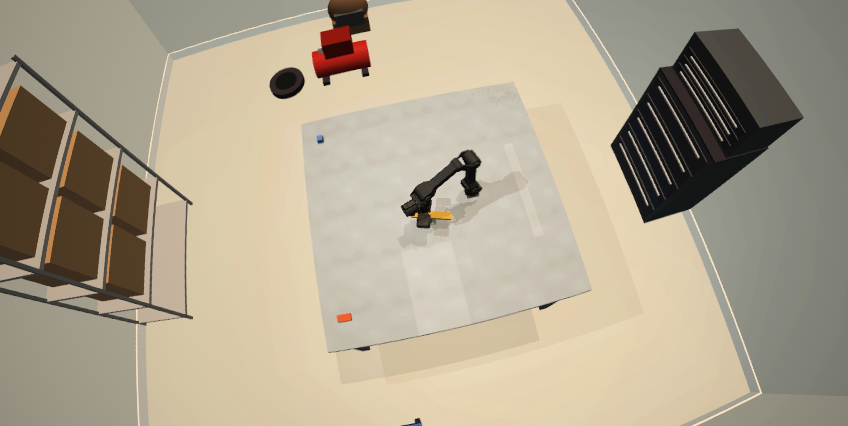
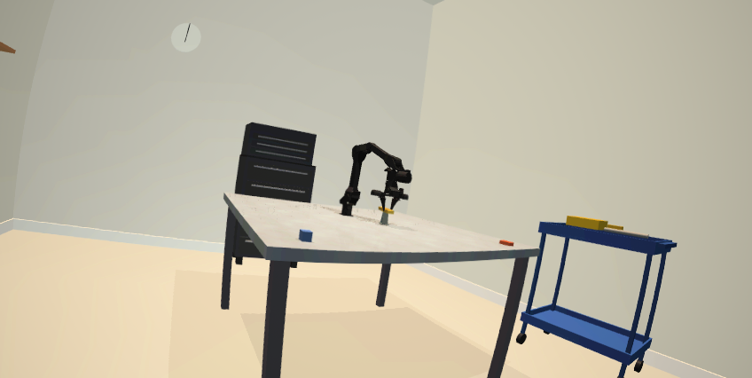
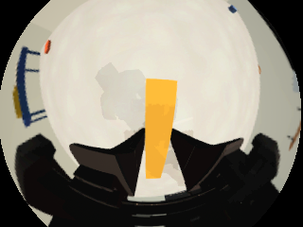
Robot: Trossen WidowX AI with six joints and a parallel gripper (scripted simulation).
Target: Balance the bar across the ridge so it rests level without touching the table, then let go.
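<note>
Right now the bar is 30 mm behind my gripper tip and 10 mm to the left of it. Also, from my gripper tip: small blue cube 600 mm to the right, 480 mm ahead, 50 mm below; then orange block 480 mm ahead, 400 mm to the left, 60 mm below.
</note>
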